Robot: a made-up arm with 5 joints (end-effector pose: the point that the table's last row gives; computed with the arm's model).
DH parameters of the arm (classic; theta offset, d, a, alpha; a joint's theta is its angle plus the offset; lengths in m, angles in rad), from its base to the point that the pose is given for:
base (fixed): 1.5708 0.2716 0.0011 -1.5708
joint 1: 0 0.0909 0.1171 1.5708
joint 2: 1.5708 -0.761 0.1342 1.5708
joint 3: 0 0.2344 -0.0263 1.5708
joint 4: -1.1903 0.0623 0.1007 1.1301
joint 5: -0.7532 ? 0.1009 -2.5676
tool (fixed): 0.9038 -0.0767 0 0
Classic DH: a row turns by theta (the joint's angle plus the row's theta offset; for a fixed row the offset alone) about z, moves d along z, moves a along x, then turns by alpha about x.
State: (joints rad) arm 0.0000 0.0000 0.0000 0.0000 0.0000
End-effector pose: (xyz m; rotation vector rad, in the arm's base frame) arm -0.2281 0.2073 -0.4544 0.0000 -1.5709 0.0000
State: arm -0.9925 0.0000 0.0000 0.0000 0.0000
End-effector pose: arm -0.2281 0.7218 0.0474 0.7736 -1.4288 -0.7736
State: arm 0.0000 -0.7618 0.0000 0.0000 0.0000
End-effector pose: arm -0.1287 0.2774 -0.4544 -0.5957 -1.4875 -0.5956
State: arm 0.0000 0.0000 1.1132 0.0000 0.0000
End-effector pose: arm -0.1951 0.2073 -0.4712 0.0000 -0.4577 0.0000
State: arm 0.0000 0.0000 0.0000 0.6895 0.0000
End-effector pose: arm -0.3139 0.2591 -0.4544 -0.5396 -1.5027 -0.5395
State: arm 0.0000 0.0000 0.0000 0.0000 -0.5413
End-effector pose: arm -0.2031 0.2594 -0.4463 -0.1710 -1.3529 0.5242
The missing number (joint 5, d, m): -0.0817
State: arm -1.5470 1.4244 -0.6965 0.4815 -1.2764
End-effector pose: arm -0.3175 0.7406 0.2793 0.9284 -2.6822 -0.2194
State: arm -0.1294 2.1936 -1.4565 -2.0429 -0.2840
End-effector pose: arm -0.2207 -0.0919 -0.3635 -0.7224 0.6010 -0.7211
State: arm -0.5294 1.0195 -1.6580 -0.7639 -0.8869
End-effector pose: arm -0.3486 0.4136 -0.2914 0.1438 2.5639 -0.4543
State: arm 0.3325 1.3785 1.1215 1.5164 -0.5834
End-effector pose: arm -0.3426 -0.1843 -0.3902 -1.3777 -0.5618 1.2958
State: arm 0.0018 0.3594 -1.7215 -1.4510 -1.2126
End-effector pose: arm -0.3218 0.2847 -0.4376 1.1805 1.3815 -1.6775
